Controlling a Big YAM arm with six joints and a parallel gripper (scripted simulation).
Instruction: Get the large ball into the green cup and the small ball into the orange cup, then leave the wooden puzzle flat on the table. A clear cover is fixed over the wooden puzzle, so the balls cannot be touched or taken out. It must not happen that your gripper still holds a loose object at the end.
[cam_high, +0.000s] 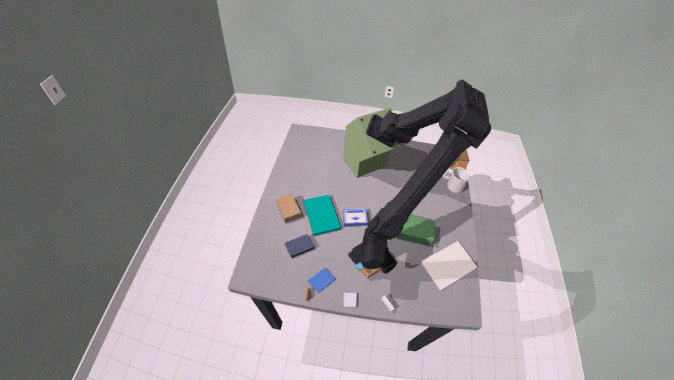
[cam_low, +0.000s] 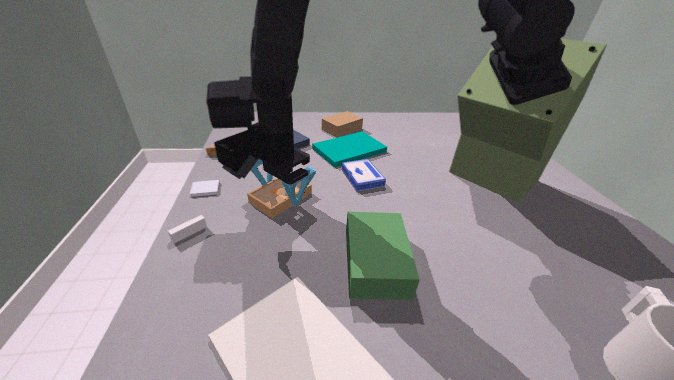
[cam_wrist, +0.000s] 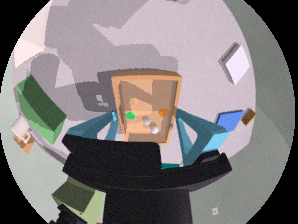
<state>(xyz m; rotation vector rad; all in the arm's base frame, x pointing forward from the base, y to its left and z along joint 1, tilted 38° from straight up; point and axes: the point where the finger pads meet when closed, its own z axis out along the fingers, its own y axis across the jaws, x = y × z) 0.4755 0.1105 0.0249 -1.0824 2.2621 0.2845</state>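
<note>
Right now the wooden puzzle is 10 mm below my hand. From my hand the other things lie so: teal slab 230 mm to the right, 120 mm behind; then green block 190 mm behind, 140 mm to the left, 10 mm above; then blue tile 130 mm ahead, 120 mm to the right, 10 mm below.
</note>
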